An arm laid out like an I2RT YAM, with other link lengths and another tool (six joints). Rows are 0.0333 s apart.
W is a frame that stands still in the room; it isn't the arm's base.
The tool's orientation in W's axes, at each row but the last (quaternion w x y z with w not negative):
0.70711 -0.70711 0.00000 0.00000
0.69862 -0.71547 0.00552 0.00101
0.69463 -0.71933 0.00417 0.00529
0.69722 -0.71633 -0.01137 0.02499
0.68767 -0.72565 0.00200 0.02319
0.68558 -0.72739 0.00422 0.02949
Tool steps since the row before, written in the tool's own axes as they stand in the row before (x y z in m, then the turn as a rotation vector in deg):
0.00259 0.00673 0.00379 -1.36 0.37 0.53
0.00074 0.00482 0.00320 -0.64 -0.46 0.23
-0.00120 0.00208 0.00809 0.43 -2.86 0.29
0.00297 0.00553 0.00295 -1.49 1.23 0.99
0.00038 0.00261 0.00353 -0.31 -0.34 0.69
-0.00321 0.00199 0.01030 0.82 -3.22 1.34
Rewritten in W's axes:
0.00259 0.00379 -0.00673 -1.36 0.53 -0.37
0.00072 0.00308 -0.00490 -0.63 0.25 0.46
-0.00124 0.00801 -0.00234 0.47 0.39 2.84
0.00271 0.00294 -0.00566 -1.56 0.88 -1.23
0.00018 0.00339 -0.00281 -0.32 0.70 0.31
-0.00368 0.01005 -0.00243 0.92 1.56 3.09

